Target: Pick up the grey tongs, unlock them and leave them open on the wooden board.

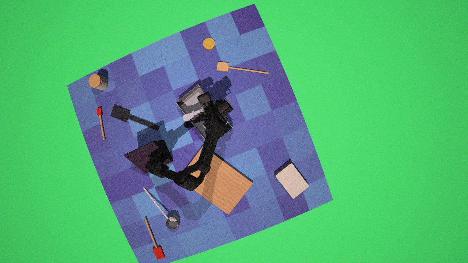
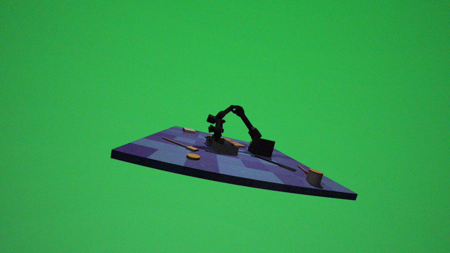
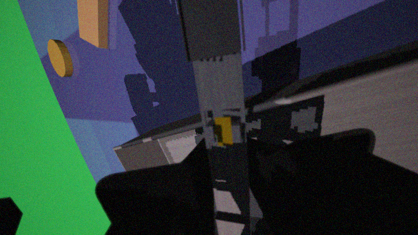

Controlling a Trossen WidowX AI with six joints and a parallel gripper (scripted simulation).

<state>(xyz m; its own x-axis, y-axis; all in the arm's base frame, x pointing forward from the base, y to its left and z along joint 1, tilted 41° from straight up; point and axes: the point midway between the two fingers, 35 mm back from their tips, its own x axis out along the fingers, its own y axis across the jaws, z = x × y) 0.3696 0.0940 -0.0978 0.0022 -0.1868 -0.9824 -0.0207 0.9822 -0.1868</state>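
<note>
Now: the roasting tin 40 mm to the right of my gripper tip and 40 mm behind it. The rest, counted from my gripper tip: yellow lock piece 30 mm above, 20 mm to the right, 20 mm ahead; then orange disc 340 mm to the left, 130 mm ahead, 20 mm below; then wooden board 410 mm to the right, 140 mm behind, 30 mm below.
</note>
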